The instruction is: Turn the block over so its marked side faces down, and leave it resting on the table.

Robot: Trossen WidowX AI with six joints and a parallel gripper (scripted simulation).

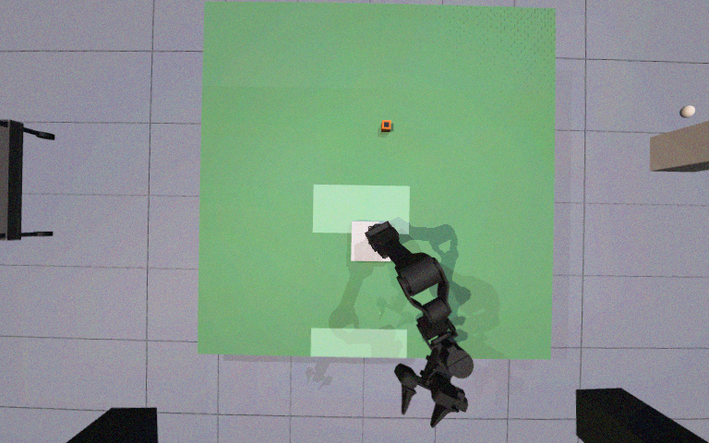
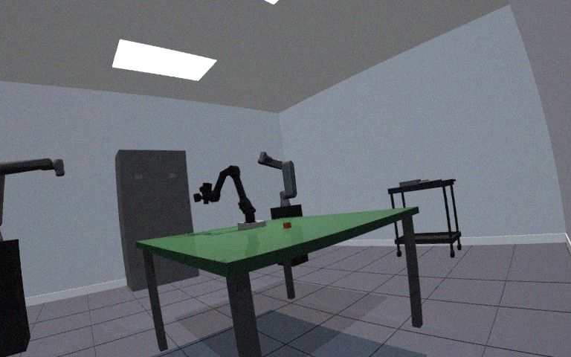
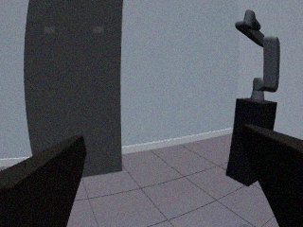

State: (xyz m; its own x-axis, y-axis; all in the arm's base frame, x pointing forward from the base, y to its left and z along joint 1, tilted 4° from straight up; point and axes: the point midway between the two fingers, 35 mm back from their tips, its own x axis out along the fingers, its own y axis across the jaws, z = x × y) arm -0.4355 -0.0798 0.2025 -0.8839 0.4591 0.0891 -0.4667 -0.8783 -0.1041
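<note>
Right now my gripper tip is 840 mm short of the orange block, 30 mm to the right of it and 250 mm above it.
</note>
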